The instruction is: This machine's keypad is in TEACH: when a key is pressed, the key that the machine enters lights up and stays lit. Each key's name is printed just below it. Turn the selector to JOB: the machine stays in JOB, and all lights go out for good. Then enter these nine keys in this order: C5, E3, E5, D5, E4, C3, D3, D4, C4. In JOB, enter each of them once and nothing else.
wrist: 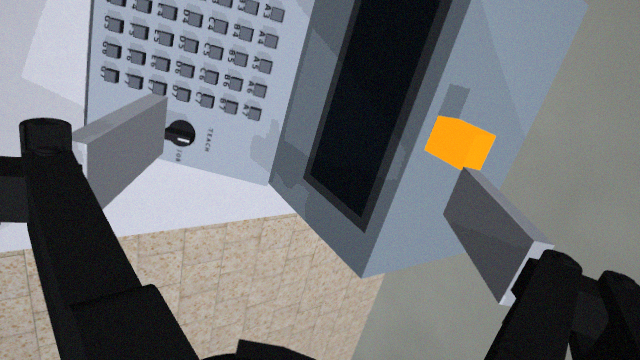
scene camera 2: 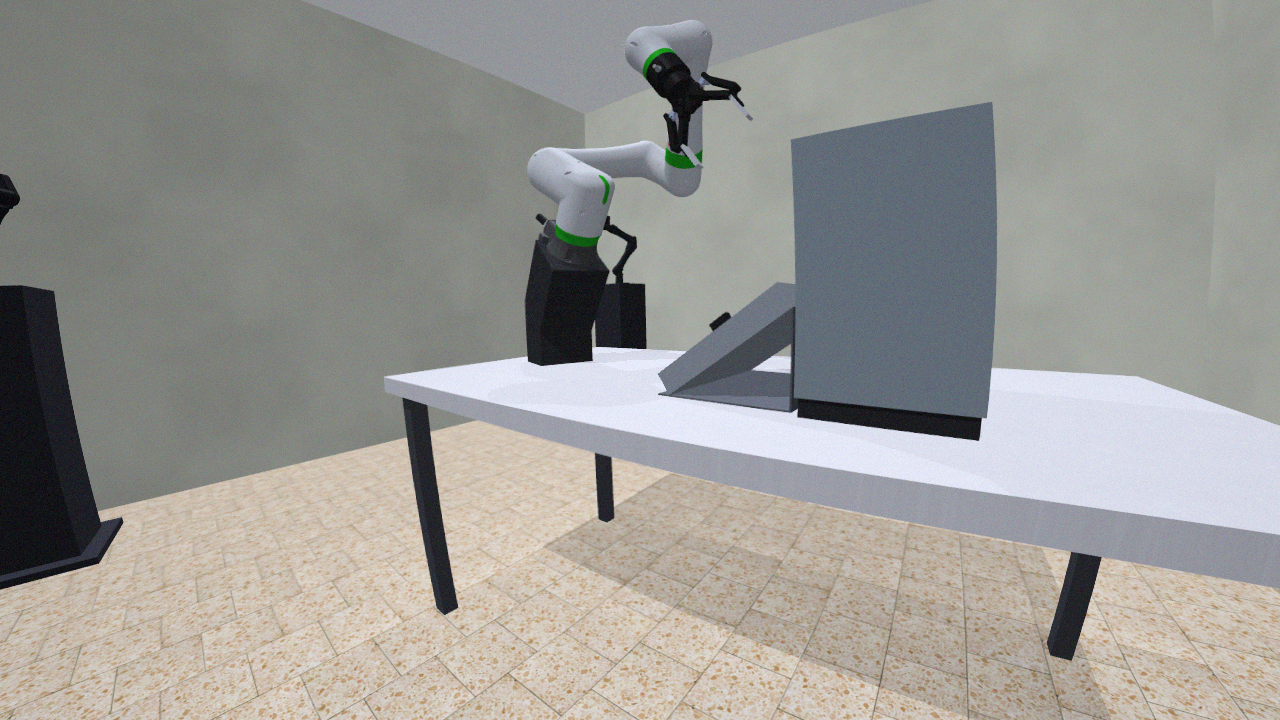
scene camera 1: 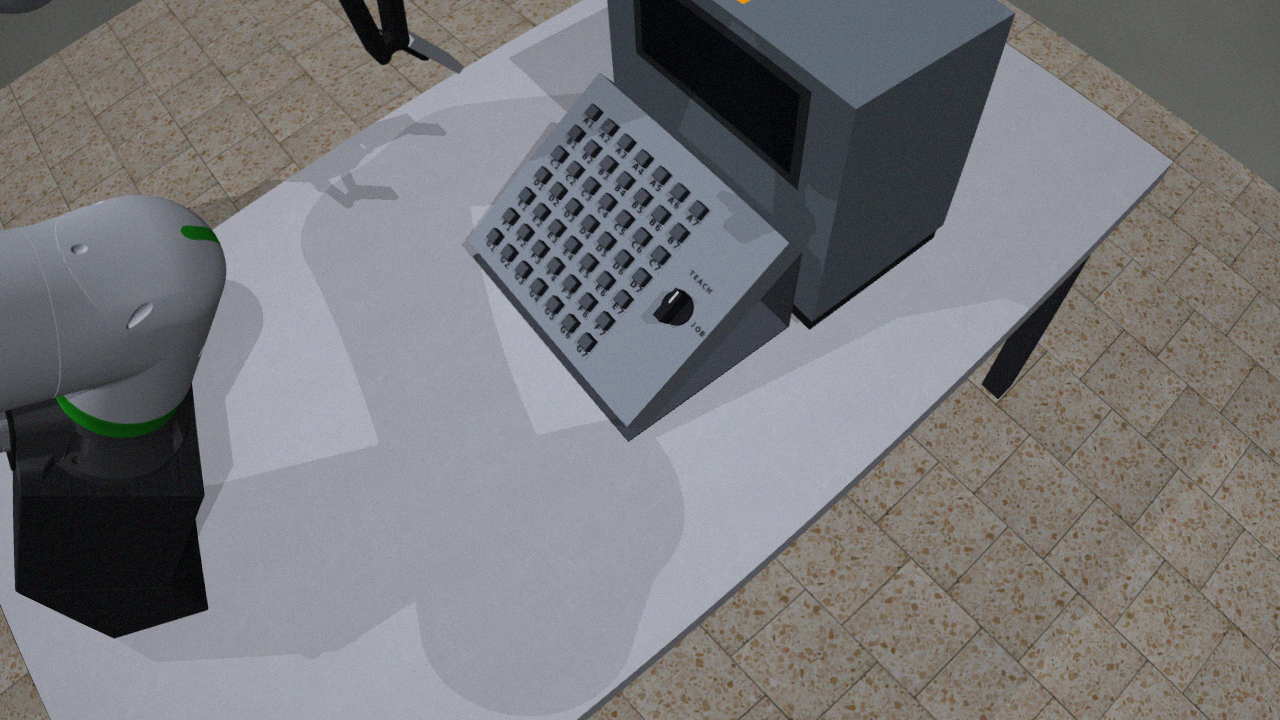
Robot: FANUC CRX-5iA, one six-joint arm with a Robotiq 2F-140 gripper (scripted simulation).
Note:
In view: the gripper (scene camera 2: 723, 142), a sloped keypad (scene camera 1: 734, 255), a grey machine (scene camera 1: 849, 133) and a black selector knob (scene camera 1: 677, 309).
The gripper also shows in the wrist view (wrist: 314, 159). The sloped keypad shows as well in the wrist view (wrist: 231, 145) and in scene camera 2 (scene camera 2: 718, 369). The grey machine is seen too in the wrist view (wrist: 385, 110) and in scene camera 2 (scene camera 2: 895, 222).

